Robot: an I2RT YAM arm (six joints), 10 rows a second.
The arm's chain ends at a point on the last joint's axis. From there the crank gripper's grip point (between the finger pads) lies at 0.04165 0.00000 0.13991 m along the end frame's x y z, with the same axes.
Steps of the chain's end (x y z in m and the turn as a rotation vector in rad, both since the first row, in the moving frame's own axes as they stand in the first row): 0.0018 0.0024 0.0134 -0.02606 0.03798 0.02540; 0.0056 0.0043 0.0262 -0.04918 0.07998 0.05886; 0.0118 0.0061 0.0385 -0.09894 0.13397 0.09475; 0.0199 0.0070 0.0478 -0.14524 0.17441 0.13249; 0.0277 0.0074 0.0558 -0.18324 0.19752 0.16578; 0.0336 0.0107 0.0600 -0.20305 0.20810 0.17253
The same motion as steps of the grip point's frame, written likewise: 0.0070 0.0071 0.0117 -0.02606 0.03798 0.02540; 0.0164 0.0139 0.0222 -0.04918 0.07998 0.05886; 0.0292 0.0244 0.0308 -0.09894 0.13397 0.09475; 0.0417 0.0336 0.0366 -0.14524 0.17441 0.13249; 0.0514 0.0409 0.0420 -0.18324 0.19752 0.16578; 0.0582 0.0472 0.0449 -0.20305 0.20810 0.17253
